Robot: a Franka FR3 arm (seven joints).
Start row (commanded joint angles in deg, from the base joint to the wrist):
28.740, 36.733, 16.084, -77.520, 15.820, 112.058, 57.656
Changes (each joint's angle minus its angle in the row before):
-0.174, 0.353, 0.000, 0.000, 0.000, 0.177, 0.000
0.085, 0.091, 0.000, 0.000, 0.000, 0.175, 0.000
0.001, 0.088, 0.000, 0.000, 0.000, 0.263, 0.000
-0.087, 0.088, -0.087, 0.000, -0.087, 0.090, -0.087
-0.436, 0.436, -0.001, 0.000, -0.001, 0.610, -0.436
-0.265, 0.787, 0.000, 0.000, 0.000, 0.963, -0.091
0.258, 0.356, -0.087, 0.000, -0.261, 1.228, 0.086
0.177, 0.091, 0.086, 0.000, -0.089, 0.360, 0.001
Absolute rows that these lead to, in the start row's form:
28.566, 37.086, 16.084, -77.520, 15.820, 112.235, 57.656
28.651, 37.177, 16.084, -77.520, 15.820, 112.410, 57.656
28.652, 37.265, 16.084, -77.520, 15.820, 112.673, 57.656
28.565, 37.353, 15.997, -77.520, 15.733, 112.763, 57.569
28.129, 37.789, 15.996, -77.520, 15.732, 113.373, 57.133
27.864, 38.576, 15.996, -77.520, 15.732, 114.336, 57.042
28.122, 38.932, 15.909, -77.520, 15.471, 115.564, 57.128
28.299, 39.023, 15.995, -77.520, 15.382, 115.924, 57.129

